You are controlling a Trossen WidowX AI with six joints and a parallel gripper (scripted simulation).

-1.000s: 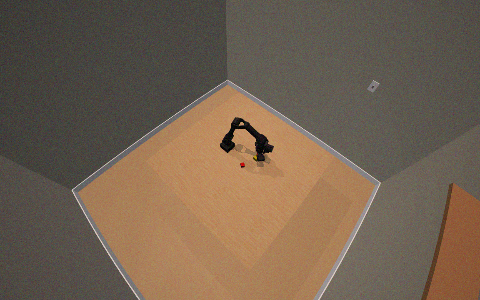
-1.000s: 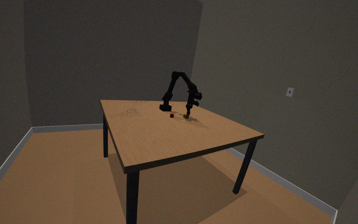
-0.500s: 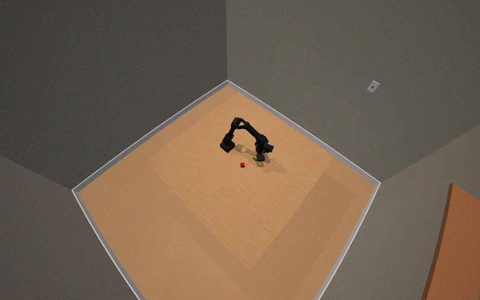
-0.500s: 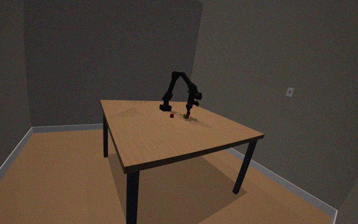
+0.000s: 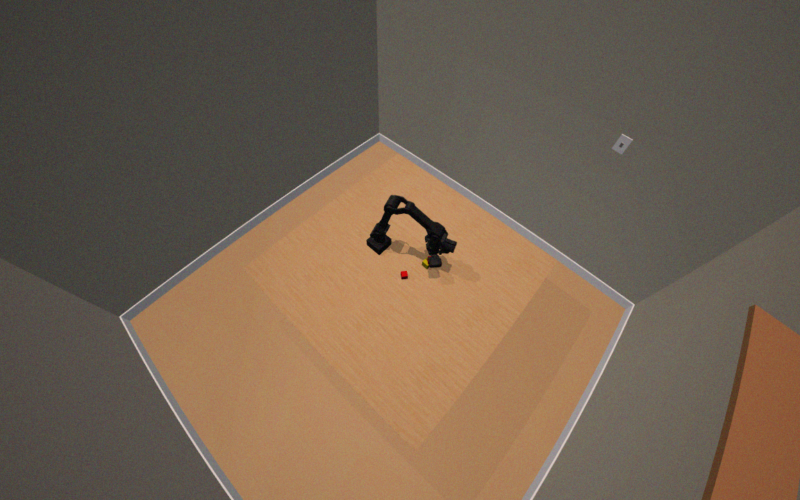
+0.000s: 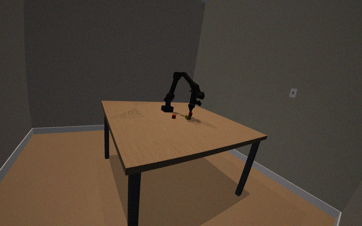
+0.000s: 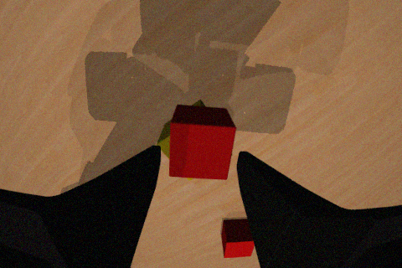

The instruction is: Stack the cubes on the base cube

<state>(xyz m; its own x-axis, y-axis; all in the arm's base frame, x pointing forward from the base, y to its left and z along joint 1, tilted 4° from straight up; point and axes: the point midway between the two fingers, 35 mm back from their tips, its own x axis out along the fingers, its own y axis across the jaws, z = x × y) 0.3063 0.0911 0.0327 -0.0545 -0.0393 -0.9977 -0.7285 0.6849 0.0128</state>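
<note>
Right now the yellow cube is 5 cm below my gripper tip, 1 cm to the right of it and 1 cm behind it.
</note>
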